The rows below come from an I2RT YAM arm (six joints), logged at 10 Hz.
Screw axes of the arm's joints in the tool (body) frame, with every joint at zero. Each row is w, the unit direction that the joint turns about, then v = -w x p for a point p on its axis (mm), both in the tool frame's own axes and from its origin. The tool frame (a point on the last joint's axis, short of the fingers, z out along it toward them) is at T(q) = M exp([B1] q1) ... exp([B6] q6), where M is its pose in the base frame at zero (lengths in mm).
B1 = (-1, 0, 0, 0, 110.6, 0)
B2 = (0, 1, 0, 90.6, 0, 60)
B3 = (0, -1, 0, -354.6, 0, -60)
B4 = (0, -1, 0, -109.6, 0, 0)
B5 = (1, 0, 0, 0, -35.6, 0)
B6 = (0, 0, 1, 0, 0, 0)
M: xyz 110.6 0 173.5 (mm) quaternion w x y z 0.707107 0 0.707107 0
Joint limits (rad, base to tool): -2.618..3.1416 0..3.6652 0..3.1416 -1.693..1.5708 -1.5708..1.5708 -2.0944..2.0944
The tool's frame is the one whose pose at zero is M.
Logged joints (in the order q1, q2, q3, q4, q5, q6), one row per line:
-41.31 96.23 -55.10 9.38 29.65 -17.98
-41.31 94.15 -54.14 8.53 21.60 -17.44
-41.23 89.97 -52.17 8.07 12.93 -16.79
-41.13 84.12 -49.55 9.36 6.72 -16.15
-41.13 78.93 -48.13 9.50 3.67 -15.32
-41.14 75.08 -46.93 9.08 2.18 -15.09
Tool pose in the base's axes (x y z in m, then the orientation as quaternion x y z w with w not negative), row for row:
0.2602 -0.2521 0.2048 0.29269 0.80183 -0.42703 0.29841
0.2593 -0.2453 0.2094 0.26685 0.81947 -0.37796 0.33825
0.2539 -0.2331 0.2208 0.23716 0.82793 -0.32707 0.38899
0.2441 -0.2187 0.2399 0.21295 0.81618 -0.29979 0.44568
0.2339 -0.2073 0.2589 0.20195 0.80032 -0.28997 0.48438
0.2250 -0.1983 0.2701 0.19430 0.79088 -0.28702 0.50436
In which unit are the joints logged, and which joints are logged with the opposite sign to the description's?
The joints are logged in degrees. Opposite sign: q3.
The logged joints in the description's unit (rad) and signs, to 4 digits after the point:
-0.7210 1.6795 0.9617 0.1637 0.5175 -0.3138
-0.7210 1.6432 0.9449 0.1489 0.3770 -0.3044
-0.7196 1.5703 0.9105 0.1408 0.2257 -0.2930
-0.7179 1.4682 0.8648 0.1634 0.1173 -0.2819
-0.7179 1.3776 0.8400 0.1658 0.0641 -0.2674
-0.7180 1.3104 0.8191 0.1585 0.0380 -0.2634

